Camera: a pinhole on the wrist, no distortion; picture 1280 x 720 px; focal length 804.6 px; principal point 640.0 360.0 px. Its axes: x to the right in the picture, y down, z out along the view. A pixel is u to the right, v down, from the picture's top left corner.
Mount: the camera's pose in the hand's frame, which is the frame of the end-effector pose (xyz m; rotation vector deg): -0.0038 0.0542 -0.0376 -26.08 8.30 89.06
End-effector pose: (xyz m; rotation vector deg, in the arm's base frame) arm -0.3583 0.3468 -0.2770 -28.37 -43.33 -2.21
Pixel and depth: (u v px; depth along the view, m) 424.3 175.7 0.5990
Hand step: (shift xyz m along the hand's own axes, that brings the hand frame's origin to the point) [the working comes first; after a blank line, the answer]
In the camera's frame: -0.1606 -0.1372 0.5990

0.0105 0.1328 0.5925
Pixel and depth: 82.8 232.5 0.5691
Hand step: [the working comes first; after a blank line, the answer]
In the camera's frame: -0.3941 -0.0902 0.5691

-0.0362 -0.0971 0.6431
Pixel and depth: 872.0 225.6 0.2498
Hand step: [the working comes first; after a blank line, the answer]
In the camera's frame: 0.0720 -0.0417 0.2498

-0.0092 0.2153 0.1706
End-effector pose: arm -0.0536 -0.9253 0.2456 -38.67 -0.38 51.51
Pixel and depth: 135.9 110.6 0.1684
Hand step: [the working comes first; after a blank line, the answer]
In the camera's frame: -0.1055 -0.0522 0.1684

0.0119 0.0209 0.1645
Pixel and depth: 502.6 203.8 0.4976
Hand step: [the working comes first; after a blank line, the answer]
In the camera's frame: -0.0850 -0.0966 0.4976

-0.0076 0.1637 0.4646
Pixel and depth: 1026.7 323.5 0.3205
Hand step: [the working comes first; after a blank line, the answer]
In the camera's frame: 0.1540 -0.0145 0.3205

-0.0473 0.3162 0.1993
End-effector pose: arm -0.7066 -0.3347 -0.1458 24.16 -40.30 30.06
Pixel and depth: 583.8 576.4 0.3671
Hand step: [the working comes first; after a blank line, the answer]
In the camera's frame: -0.0256 0.0987 0.3671

-0.1723 0.1614 0.2869
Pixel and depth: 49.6 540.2 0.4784
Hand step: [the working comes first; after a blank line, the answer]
In the camera's frame: -0.3510 0.1071 0.4784

-0.2110 -0.0999 0.5073
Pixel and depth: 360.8 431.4 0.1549
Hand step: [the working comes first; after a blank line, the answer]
In the camera's frame: -0.0538 0.0137 0.1549

-0.0487 0.0609 0.1205
